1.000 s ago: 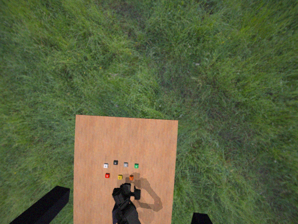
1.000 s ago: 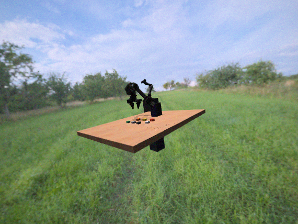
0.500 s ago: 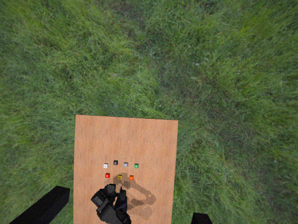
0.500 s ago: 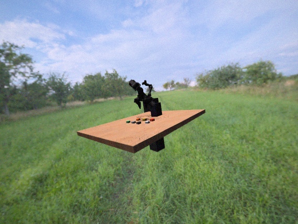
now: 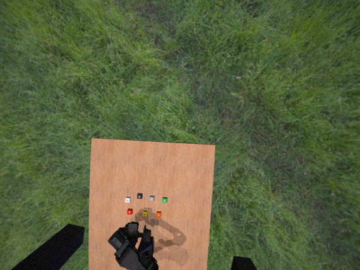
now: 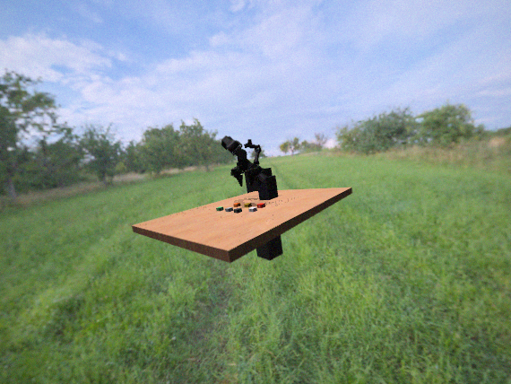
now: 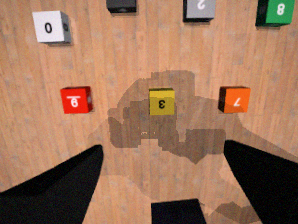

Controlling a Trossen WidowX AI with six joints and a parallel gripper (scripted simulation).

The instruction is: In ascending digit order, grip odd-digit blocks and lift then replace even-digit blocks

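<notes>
The white block is 13 cm to the left of my gripper tip, 11 cm below it and 8 cm ahead of it. Round my gripper tip: yellow block: 11 cm below, 1 cm to the right; orange block: 11 cm to the right, 11 cm below, 2 cm ahead; red block: 11 cm below, 10 cm to the left.
</notes>
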